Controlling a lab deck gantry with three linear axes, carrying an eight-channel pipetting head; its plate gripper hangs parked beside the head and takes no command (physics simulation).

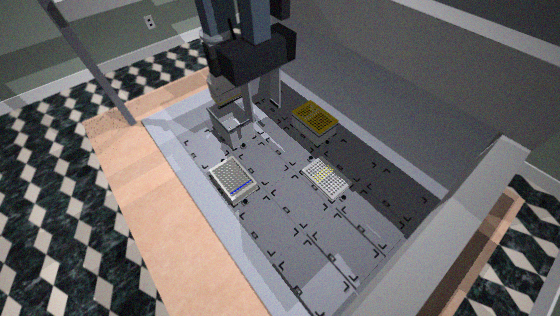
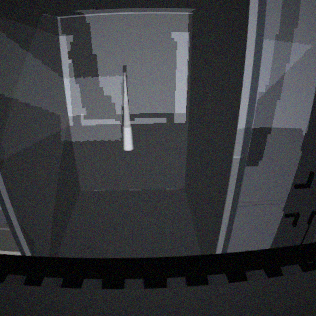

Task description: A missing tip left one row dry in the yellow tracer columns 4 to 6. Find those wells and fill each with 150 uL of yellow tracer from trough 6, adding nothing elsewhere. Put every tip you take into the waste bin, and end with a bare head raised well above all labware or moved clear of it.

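Note:
The pipetting head is over the grey waste bin. One pale tip shows within the bin's outline, apart from the dark notched edge of the head; its exact height is unclear. No tip shows on the head, though its nozzle ends are not clear. The plate gripper hangs beside the head, its two grey paddles apart with no plate between them. The white well plate has a block of yellow wells; single wells are too small to judge. The trough block has a blue strip; yellow trough 6 cannot be made out.
The yellow tip rack stands behind the well plate, near the dark back wall. The trough block is at the front left of the deck, in front of the bin. A grey frame beam runs along the right side.

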